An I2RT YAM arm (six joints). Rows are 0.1 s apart.
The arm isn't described. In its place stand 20 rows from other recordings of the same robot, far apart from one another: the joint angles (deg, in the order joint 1, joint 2, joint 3, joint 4, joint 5, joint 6), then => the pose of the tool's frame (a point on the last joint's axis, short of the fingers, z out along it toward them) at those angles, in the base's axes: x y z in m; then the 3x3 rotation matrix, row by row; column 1 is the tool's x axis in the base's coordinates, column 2 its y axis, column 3 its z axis.
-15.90 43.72 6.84 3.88 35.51 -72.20 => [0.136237 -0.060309 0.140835], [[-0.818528 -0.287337 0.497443], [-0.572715 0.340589 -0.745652], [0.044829 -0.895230 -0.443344]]
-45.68 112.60 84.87 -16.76 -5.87 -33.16 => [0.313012 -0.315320 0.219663], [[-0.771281 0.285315 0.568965], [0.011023 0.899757 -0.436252], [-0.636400 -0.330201 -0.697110]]
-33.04 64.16 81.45 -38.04 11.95 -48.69 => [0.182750 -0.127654 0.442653], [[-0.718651 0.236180 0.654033], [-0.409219 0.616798 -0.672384], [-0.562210 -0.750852 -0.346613]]
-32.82 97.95 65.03 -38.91 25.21 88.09 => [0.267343 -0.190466 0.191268], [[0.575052 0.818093 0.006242], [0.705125 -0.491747 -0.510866], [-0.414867 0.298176 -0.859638]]
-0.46 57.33 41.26 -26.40 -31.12 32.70 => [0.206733 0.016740 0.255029], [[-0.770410 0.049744 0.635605], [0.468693 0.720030 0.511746], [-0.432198 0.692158 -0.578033]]
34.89 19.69 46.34 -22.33 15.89 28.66 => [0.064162 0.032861 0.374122], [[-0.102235 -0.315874 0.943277], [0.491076 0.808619 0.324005], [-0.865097 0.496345 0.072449]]
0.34 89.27 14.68 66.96 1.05 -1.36 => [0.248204 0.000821 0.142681], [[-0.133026 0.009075 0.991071], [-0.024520 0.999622 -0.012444], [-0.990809 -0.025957 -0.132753]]
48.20 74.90 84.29 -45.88 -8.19 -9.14 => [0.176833 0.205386 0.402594], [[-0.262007 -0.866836 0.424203], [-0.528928 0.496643 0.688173], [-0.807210 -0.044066 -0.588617]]
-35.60 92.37 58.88 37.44 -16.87 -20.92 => [0.311870 -0.210571 0.299570], [[-0.062538 0.320465 0.945194], [-0.375468 0.869920 -0.319786], [-0.924723 -0.374889 0.065921]]
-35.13 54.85 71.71 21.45 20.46 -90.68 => [0.131311 -0.107605 0.524389], [[-0.769419 0.497901 0.400112], [-0.604147 -0.363916 -0.708922], [-0.207366 -0.787185 0.580809]]
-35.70 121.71 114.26 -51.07 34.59 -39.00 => [0.364544 -0.286838 0.277715], [[-0.992049 0.124584 0.017834], [0.074897 0.698295 -0.711881], [-0.101142 -0.704885 -0.702074]]
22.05 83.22 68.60 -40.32 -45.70 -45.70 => [0.266485 0.135427 0.290948], [[-0.069508 -0.992232 0.103167], [-0.567451 0.124382 0.813959], [-0.820468 -0.001965 -0.571688]]
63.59 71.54 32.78 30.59 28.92 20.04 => [0.135115 0.233364 0.242375], [[-0.255062 -0.514798 0.818491], [0.160752 0.812132 0.560893], [-0.953469 0.274636 -0.124389]]
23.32 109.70 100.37 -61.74 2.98 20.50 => [0.364400 0.155071 0.277910], [[-0.946657 -0.051584 0.318088], [-0.027241 0.996381 0.080510], [-0.321090 0.067550 -0.944637]]
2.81 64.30 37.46 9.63 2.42 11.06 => [0.255637 0.011043 0.261886], [[-0.291698 0.048158 0.955297], [0.177579 0.984096 0.004614], [-0.939882 0.170987 -0.295611]]
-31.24 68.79 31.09 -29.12 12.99 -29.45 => [0.164979 -0.109432 0.157354], [[-0.970077 0.119489 0.211358], [0.028098 0.919917 -0.391106], [-0.241164 -0.373464 -0.895748]]
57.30 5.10 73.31 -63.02 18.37 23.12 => [-0.044789 -0.090532 0.396486], [[-0.202064 -0.597734 0.775812], [0.375036 0.684546 0.625096], [-0.904720 0.417267 0.085849]]
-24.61 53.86 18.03 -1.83 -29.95 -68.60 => [0.172017 -0.059243 0.167871], [[-0.204080 -0.516630 0.831531], [-0.793847 0.584380 0.168244], [-0.572850 -0.625774 -0.529386]]
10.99 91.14 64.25 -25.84 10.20 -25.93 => [0.331951 0.058043 0.233383], [[-0.666541 -0.415659 0.618830], [-0.567844 0.820931 -0.060217], [-0.482987 -0.391536 -0.783214]]
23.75 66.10 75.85 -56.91 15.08 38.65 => [0.203296 0.079334 0.376023], [[-0.665906 0.241931 0.705719], [0.365845 0.930305 0.026284], [-0.650174 0.275686 -0.708005]]
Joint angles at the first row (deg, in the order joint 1, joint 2, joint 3, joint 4, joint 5, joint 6):
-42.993, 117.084, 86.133, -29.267, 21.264, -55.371
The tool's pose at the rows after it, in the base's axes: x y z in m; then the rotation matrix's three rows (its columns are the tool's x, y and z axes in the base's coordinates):
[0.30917 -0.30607 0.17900], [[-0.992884 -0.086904 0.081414], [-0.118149 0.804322 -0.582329], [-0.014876 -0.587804 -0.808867]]
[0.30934 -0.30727 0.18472], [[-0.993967 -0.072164 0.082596], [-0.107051 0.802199 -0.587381], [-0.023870 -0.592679 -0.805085]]
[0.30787 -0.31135 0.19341], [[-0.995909 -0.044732 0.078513], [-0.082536 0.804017 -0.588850], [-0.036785 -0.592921 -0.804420]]
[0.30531 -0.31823 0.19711], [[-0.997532 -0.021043 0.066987], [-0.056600 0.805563 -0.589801], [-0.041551 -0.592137 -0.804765]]
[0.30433 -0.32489 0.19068], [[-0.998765 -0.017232 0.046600], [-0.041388 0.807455 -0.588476], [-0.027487 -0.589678 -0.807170]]
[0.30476 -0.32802 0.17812], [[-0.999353 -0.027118 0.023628], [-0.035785 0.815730 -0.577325], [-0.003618 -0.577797 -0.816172]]
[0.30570 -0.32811 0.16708], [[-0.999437 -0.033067 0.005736], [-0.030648 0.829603 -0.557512], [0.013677 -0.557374 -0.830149]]
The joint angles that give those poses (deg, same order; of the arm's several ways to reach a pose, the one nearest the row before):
-42.974, 117.421, 86.219, -29.358, 21.751, -55.262
-43.064, 117.156, 87.090, -30.116, 21.885, -54.655
-43.587, 117.013, 88.903, -31.974, 21.863, -53.539
-44.457, 117.536, 90.570, -33.234, 21.967, -52.835
-45.120, 119.002, 91.401, -33.266, 22.471, -52.889
-45.333, 120.756, 91.441, -33.057, 22.895, -53.019
-45.258, 122.185, 91.451, -33.537, 22.853, -52.539

